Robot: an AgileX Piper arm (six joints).
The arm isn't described. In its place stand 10 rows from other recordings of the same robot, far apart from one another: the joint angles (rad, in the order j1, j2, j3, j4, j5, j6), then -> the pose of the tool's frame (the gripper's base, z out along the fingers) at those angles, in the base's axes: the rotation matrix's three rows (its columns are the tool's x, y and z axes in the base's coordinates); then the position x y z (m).
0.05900 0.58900 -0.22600 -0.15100 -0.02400 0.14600 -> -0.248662 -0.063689 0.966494; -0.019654 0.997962 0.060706; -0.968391 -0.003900 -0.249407; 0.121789 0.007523 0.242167
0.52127 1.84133 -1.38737 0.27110 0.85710 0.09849 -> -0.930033 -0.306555 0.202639; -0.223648 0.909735 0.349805; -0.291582 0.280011 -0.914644; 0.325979 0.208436 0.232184
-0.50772 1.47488 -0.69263 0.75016 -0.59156 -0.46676 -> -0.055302 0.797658 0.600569; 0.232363 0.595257 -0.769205; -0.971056 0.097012 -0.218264; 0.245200 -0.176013 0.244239
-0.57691 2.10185 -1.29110 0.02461 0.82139 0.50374 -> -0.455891 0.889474 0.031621; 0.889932 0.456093 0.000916; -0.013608 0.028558 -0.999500; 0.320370 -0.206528 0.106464
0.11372 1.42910 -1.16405 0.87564 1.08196 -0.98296 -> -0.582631 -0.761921 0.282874; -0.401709 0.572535 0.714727; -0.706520 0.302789 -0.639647; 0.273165 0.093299 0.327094
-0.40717 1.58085 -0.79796 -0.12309 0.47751 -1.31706 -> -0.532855 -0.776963 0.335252; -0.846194 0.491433 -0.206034; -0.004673 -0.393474 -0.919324; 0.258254 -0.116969 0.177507
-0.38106 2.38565 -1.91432 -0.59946 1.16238 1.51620 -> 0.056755 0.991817 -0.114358; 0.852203 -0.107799 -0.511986; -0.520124 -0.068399 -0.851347; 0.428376 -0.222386 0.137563
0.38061 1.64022 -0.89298 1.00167 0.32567 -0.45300 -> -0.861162 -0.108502 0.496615; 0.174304 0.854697 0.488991; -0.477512 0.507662 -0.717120; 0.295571 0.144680 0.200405
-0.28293 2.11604 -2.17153 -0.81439 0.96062 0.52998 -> -0.579091 0.676454 0.455043; 0.155193 0.639415 -0.753036; -0.800355 -0.365457 -0.475260; 0.449083 -0.187049 0.358597
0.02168 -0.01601 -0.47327 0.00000 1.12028 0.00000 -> -0.517267 -0.021678 0.855550; -0.011216 0.999765 0.018551; -0.855751 0.000000 -0.517388; -0.006867 -0.000149 0.265118
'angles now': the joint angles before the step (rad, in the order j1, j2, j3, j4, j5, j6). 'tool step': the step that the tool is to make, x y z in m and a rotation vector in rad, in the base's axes. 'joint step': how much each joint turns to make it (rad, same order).
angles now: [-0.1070 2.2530 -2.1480 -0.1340 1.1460 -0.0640]
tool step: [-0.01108 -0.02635 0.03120 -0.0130 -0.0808 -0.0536]
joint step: [-0.0560 -0.0590 -0.0050 -0.0020 -0.0179 0.0000]
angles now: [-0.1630 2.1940 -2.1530 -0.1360 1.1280 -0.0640]
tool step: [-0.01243 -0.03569 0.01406 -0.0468 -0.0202 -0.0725]
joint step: [-0.0700 -0.0260 -0.0030 -0.0420 0.0000 0.0000]
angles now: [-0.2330 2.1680 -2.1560 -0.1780 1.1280 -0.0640]
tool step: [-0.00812 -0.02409 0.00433 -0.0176 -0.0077 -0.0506]
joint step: [-0.0500 -0.0070 -0.0020 -0.0150 -0.0030 0.0000]
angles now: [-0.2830 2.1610 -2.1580 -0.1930 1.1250 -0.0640]
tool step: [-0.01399 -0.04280 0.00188 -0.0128 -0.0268 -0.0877]
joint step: [-0.0930 -0.0010 0.0000 -0.0030 -0.0290 0.0001]
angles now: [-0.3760 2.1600 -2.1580 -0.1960 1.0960 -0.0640]
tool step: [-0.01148 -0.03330 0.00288 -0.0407 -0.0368 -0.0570]
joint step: [-0.0700 0.0000 -0.0001 -0.0190 -0.0519 -0.0049]
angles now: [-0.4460 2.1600 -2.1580 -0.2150 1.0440 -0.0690]
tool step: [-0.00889 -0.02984 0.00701 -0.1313 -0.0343 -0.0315]
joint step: [-0.0500 0.0000 0.0000 -0.0979 -0.0940 -0.0030]
